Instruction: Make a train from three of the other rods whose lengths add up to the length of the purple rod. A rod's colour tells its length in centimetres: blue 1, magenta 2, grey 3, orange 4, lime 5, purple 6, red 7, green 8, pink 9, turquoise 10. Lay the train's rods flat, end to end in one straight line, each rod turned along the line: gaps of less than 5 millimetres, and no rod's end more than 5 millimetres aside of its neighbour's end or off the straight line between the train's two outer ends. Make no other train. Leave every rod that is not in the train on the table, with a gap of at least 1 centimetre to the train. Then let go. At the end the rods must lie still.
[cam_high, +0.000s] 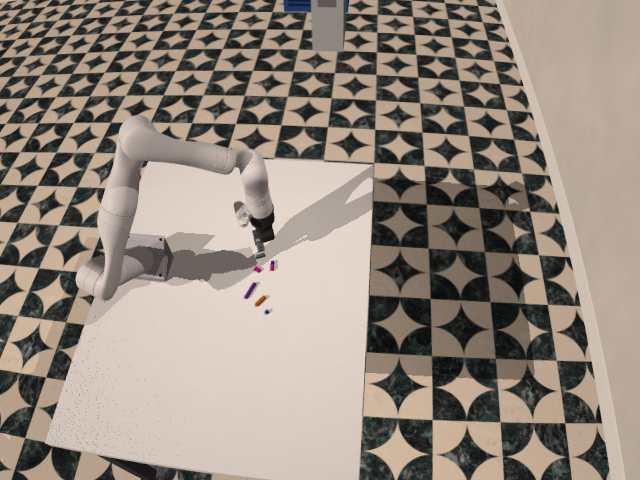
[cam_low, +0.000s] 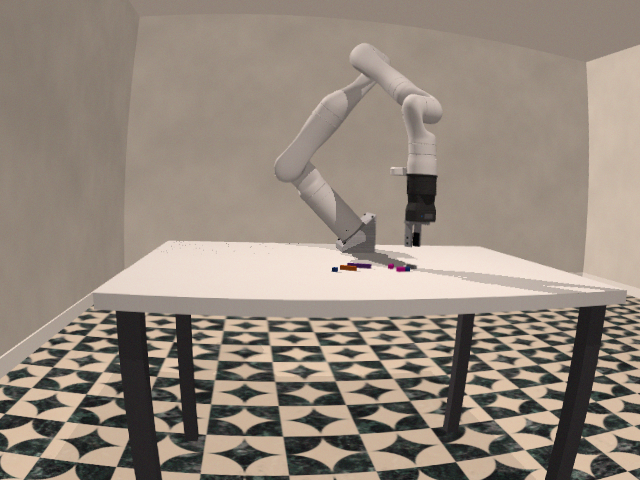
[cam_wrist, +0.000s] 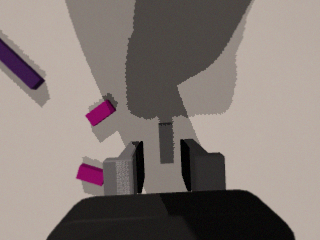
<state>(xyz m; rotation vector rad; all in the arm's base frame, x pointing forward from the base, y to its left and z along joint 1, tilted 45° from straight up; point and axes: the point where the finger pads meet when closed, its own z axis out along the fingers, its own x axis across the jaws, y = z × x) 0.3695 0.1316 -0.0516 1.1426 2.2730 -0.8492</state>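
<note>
Now: hand 7 cm above the grey rod. Also, from my hand: purple rod 13 cm to the right, 7 cm below; orange rod 16 cm to the right, 7 cm below, 4 cm ahead.
</note>
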